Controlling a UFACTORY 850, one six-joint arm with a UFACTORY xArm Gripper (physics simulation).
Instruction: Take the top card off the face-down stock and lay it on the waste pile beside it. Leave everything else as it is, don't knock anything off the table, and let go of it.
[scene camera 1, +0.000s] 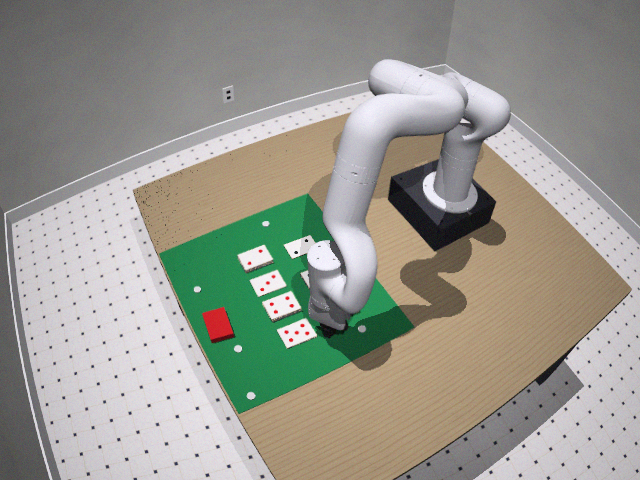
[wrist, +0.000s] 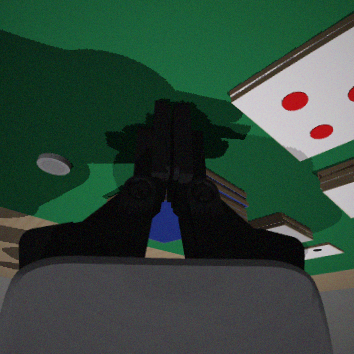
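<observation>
The blue-backed stock (wrist: 166, 227) shows through the gap behind the fingers in the wrist view, its layered side partly behind the right finger. The arm hides it in the scene view. My gripper (scene camera 1: 326, 332) (wrist: 168, 121) is shut and empty, low over the green mat (scene camera 1: 305, 379) (wrist: 200, 30), beside the red five-dot card pile (scene camera 1: 296, 333) (wrist: 310, 85). A white-faced pile (scene camera 1: 306, 279) (wrist: 292, 232) lies beside the stock, partly hidden by the arm or gripper; I cannot tell for certain that it is the waste pile.
A card with black dots (scene camera 1: 294, 249) (wrist: 327, 250) lies further back. Red-dotted piles (scene camera 1: 281, 305) (scene camera 1: 267, 283) (scene camera 1: 255, 257) form a row. A red block (scene camera 1: 218, 324) lies near the table's edge. A white disc (scene camera 1: 361, 328) (wrist: 54, 164) is near the gripper; several others dot the mat.
</observation>
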